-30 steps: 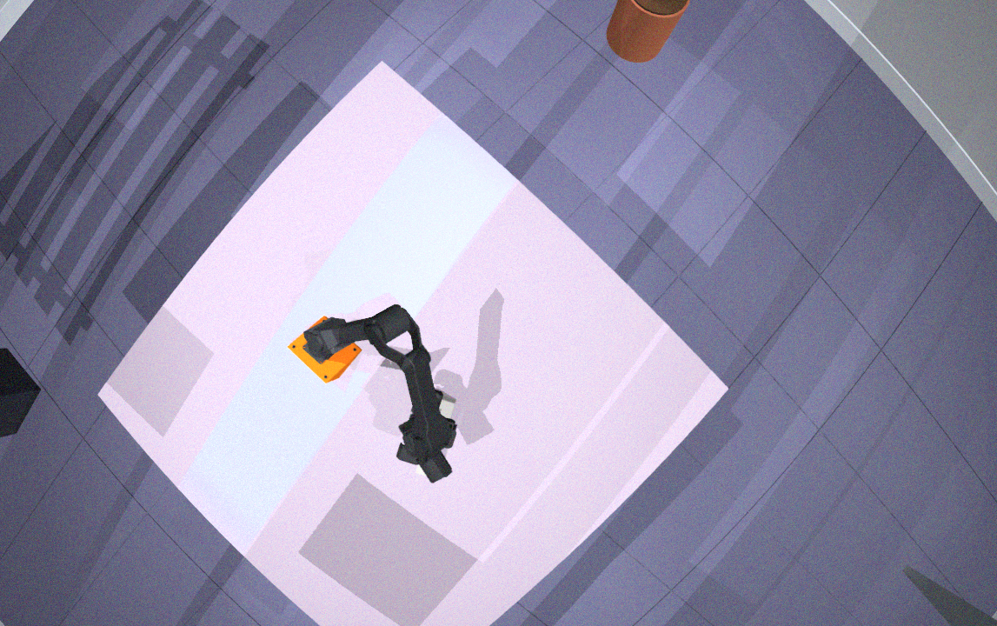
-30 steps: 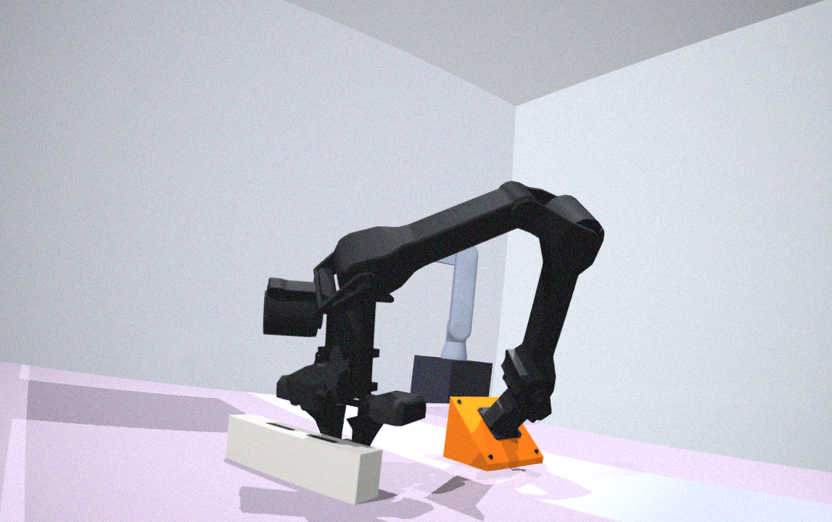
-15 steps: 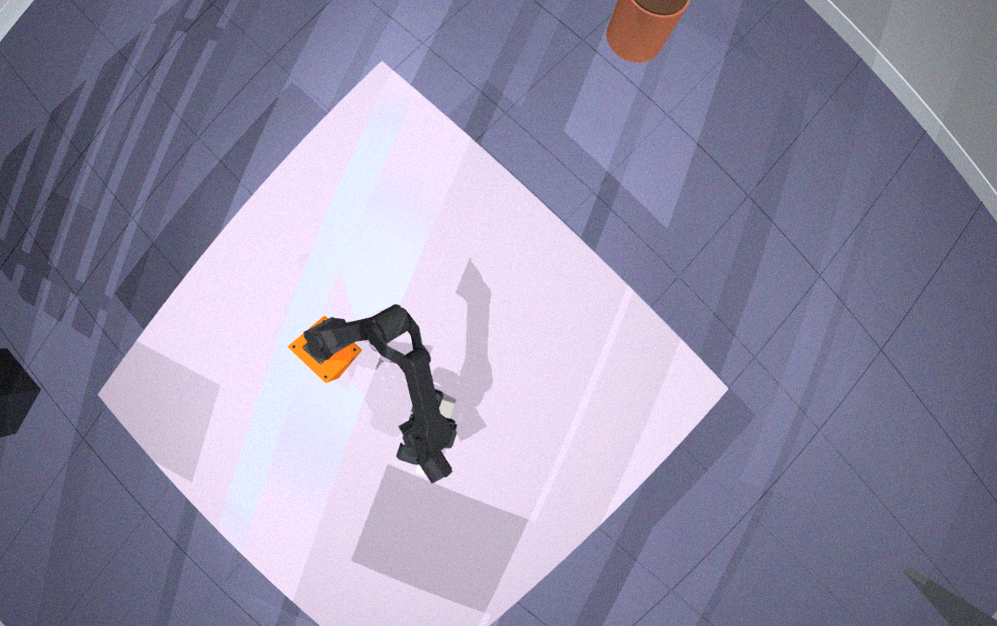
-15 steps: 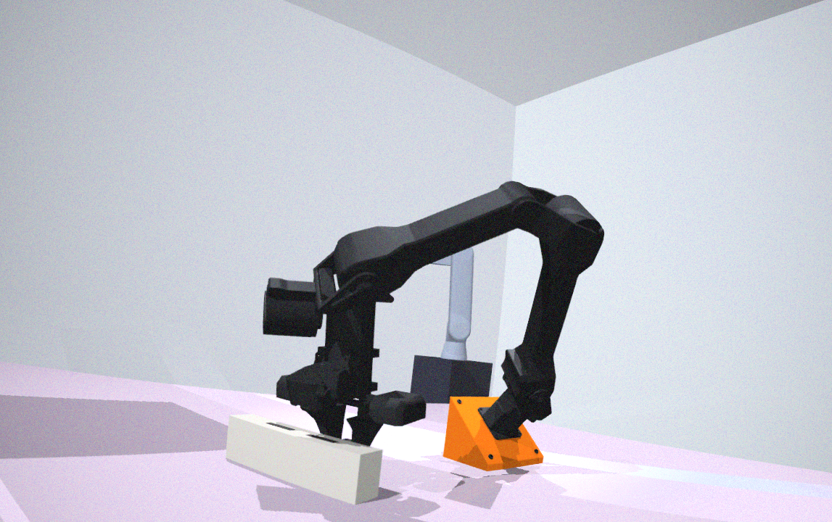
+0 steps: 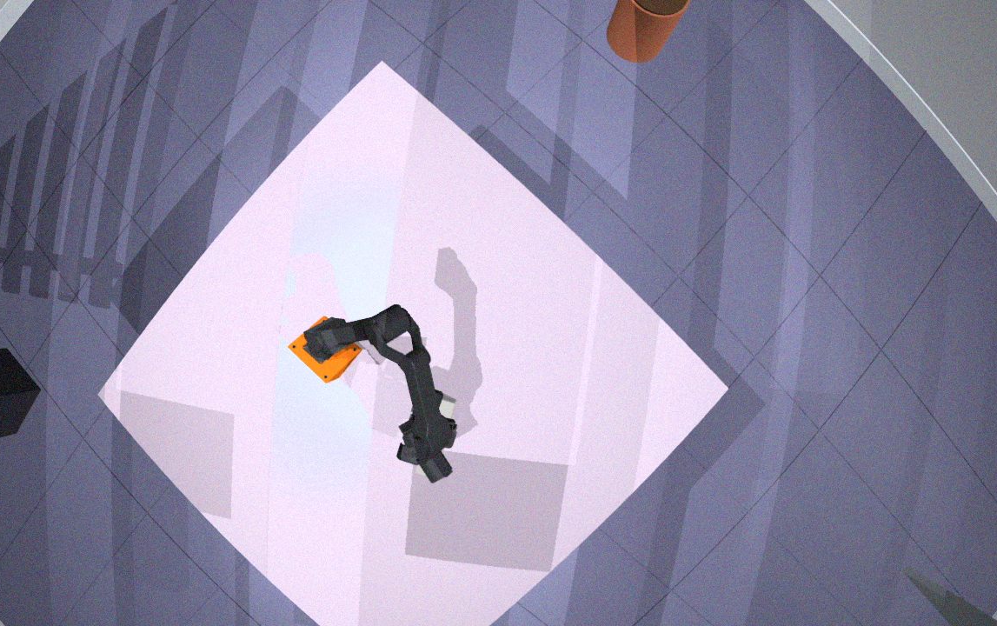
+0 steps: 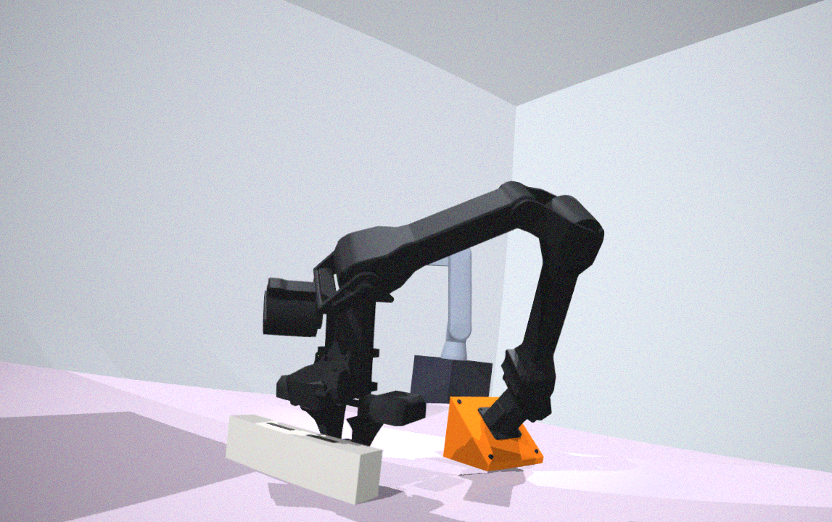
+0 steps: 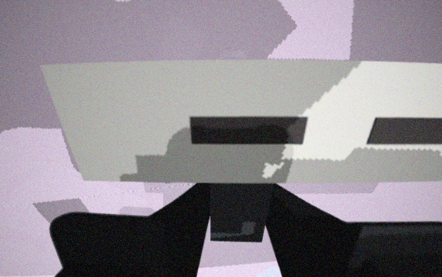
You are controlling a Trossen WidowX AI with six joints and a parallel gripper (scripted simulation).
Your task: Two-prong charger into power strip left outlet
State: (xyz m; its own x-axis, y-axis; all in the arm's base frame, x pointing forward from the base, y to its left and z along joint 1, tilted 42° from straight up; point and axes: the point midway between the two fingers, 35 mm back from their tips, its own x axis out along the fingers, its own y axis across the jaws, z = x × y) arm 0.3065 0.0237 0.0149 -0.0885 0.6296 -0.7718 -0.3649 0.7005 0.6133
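The two-prong charger lies 20 mm ahead of my gripper tip, 10 mm to the left of it and 10 mm above it.
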